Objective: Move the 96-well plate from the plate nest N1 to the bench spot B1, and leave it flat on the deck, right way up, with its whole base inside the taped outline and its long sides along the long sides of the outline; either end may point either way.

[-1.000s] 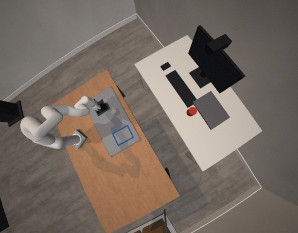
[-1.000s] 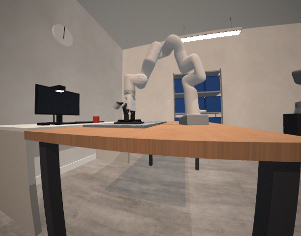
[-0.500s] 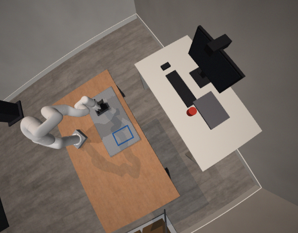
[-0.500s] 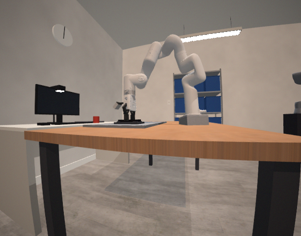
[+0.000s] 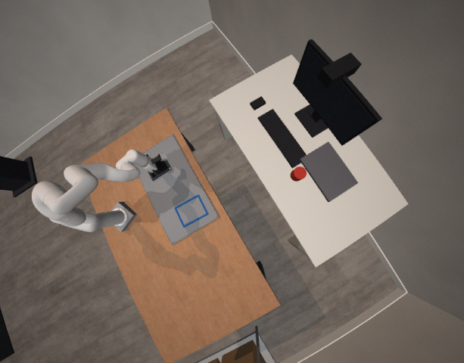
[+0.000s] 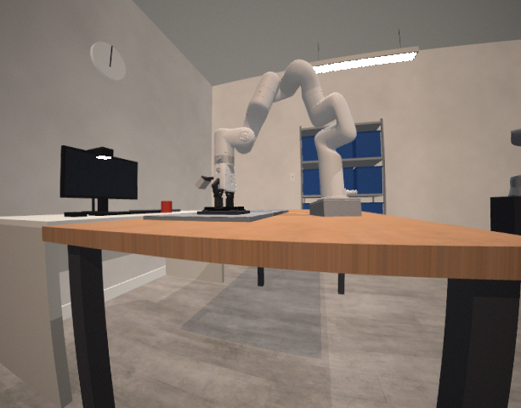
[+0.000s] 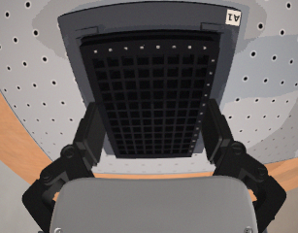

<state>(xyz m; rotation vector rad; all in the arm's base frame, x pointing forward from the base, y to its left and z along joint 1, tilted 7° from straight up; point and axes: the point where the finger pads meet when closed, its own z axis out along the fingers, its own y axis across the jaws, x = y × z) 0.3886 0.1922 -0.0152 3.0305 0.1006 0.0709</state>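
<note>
The dark plate nest N1 is 20 mm below my hand. From my hand the other things lie so: black 96-well plate: 10 mm below.
</note>
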